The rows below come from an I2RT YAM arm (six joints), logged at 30 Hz.
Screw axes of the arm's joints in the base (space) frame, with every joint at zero. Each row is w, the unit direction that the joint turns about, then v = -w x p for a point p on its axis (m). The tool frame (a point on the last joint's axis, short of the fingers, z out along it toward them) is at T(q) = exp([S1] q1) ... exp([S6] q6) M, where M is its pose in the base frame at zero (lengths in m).
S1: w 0 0 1 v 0 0 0
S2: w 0 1 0 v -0.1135 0 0.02
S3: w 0 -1 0 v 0.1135 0 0.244
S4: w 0 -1 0 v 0.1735 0 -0.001
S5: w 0 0 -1 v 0 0.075 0
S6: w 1 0 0 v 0 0.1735 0
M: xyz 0.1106 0 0.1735 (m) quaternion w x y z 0.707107 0 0.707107 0
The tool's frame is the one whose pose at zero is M.
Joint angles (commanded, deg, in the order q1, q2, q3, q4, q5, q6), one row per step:
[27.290, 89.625, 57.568, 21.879, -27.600, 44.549]
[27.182, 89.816, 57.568, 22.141, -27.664, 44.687]
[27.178, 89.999, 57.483, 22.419, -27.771, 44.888]
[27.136, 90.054, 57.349, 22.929, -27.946, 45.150]
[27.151, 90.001, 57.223, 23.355, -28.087, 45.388]
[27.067, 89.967, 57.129, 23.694, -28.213, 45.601]
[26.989, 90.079, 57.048, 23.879, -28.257, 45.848]
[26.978, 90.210, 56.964, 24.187, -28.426, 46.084]
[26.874, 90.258, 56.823, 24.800, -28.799, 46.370]
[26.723, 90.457, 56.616, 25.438, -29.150, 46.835]
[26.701, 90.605, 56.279, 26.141, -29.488, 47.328]
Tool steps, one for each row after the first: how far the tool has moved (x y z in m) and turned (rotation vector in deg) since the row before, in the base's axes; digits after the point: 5 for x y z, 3 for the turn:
[0.00087, -0.00028, -0.00066, 0.120, 0.054, -0.067]
[0.00038, 0.00023, -0.00109, 0.134, 0.163, 0.070]
[0.00012, -0.00013, -0.00020, 0.321, -0.059, 0.090]
[-0.00033, 0.00002, 0.00034, 0.315, -0.109, 0.119]
[0.00006, -0.00049, 0.00026, 0.264, -0.065, 0.010]
[0.00043, -0.00031, -0.00082, 0.141, 0.212, -0.069]
[0.00023, 0.00014, -0.00072, 0.198, 0.122, 0.123]
[0.00019, -0.00041, 0.00000, 0.402, -0.118, 0.226]
[0.00062, -0.00054, -0.00125, 0.409, 0.199, 0.136]
[-0.00011, 0.00000, -0.00160, 0.413, 0.234, 0.250]

